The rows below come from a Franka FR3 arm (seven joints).
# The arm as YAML. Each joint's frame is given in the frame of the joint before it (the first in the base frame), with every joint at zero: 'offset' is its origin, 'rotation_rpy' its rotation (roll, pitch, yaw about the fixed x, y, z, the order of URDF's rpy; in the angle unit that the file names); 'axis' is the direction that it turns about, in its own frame. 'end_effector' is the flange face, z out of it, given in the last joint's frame.
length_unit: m
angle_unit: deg
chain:
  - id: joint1
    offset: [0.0, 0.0, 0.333]
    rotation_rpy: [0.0, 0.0, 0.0]
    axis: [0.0, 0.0, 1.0]
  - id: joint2
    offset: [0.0, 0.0, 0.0]
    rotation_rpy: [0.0, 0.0, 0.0]
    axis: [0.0, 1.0, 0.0]
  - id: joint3
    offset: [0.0, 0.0, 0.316]
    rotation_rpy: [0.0, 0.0, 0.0]
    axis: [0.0, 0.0, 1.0]
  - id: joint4
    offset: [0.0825, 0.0, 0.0]
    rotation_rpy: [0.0, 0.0, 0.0]
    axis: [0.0, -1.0, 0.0]
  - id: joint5
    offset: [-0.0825, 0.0, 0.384]
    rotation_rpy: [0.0, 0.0, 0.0]
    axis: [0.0, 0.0, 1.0]
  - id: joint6
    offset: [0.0, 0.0, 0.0]
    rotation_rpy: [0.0, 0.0, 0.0]
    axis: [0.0, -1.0, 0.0]
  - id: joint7
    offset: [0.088, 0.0, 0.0]
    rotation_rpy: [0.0, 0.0, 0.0]
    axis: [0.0, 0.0, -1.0]
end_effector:
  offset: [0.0, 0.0, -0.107]
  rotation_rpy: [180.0, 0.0, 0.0]
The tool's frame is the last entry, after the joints.
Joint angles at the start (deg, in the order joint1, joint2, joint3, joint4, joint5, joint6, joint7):
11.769, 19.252, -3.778, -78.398, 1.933, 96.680, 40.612
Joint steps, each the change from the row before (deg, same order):
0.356, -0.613, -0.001, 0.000, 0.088, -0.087, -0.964
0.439, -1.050, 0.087, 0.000, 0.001, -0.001, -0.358
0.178, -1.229, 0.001, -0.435, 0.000, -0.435, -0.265
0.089, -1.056, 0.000, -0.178, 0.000, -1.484, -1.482
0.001, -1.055, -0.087, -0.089, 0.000, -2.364, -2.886
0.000, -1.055, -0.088, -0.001, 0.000, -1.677, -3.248
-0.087, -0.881, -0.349, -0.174, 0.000, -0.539, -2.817
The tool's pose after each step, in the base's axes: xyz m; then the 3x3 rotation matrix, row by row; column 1 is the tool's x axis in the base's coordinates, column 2 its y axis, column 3 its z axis. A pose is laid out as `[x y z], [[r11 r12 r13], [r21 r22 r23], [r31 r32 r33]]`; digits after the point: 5 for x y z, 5 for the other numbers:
[0.64900 0.10520 0.53359], [[0.85396 -0.52026 -0.00901], [-0.52014 -0.85399 0.01278], [-0.01434 -0.00622 -0.99988]]
[0.64434 0.11019 0.54557], [[0.86198 -0.50686 0.00863], [-0.50693 -0.86181 0.01717], [-0.00126 -0.01917 -0.99982]]
[0.63820 0.11091 0.55519], [[0.86587 -0.50006 0.01451], [-0.50026 -0.86566 0.01953], [0.00279 -0.02416 -0.99970]]
[0.63108 0.11053 0.56325], [[0.87943 -0.47600 0.00380], [-0.47599 -0.87925 0.01904], [-0.00572 -0.01856 -0.99981]]
[0.62256 0.10810 0.57062], [[0.90162 -0.43206 -0.02041], [-0.43180 -0.90183 0.01600], [-0.02531 -0.00561 -0.99966]]
[0.61519 0.10582 0.57967], [[0.92397 -0.38118 -0.03127], [-0.38089 -0.92450 0.01516], [-0.03469 -0.00210 -0.99940]]
[0.61100 0.10054 0.58703], [[0.93921 -0.34219 -0.02816], [-0.34187 -0.93962 0.01557], [-0.03179 -0.00500 -0.99948]]

